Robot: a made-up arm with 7 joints.
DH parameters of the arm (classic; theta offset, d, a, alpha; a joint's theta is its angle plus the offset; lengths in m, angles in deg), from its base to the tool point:
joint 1: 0 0.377 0 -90
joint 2: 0 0 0 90
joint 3: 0 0.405 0.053 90
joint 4: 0 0 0.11 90
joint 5: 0 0.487 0 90
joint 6: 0 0 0.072 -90
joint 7: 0 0.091 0 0
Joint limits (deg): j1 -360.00..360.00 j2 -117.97..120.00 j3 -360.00..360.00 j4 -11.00..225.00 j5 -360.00..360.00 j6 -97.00..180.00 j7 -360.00..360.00
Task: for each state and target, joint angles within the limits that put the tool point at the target. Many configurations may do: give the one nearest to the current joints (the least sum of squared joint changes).
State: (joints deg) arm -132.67 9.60 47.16 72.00 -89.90 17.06 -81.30
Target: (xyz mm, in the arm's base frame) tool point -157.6 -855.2 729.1
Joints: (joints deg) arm -126.63 38.38 41.41 115.09 -86.34 24.48 -81.30
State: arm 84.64 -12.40 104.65 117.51 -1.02 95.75 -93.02
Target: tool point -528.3 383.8 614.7
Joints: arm 81.75 24.57 73.74 81.87 -5.37 92.59 -93.02
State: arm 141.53 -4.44 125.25 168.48 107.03 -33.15 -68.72
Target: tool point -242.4 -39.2 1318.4
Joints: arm 143.93 10.51 122.48 161.33 104.18 -16.68 -68.72
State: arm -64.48 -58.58 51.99 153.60 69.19 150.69 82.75
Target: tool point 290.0 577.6 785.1
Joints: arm -78.60 -63.52 59.30 114.68 59.77 160.98 82.75
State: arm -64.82 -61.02 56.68 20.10 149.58 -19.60 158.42
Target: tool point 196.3 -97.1 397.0
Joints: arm -62.59 -54.68 61.97 9.93 153.47 -18.98 158.42
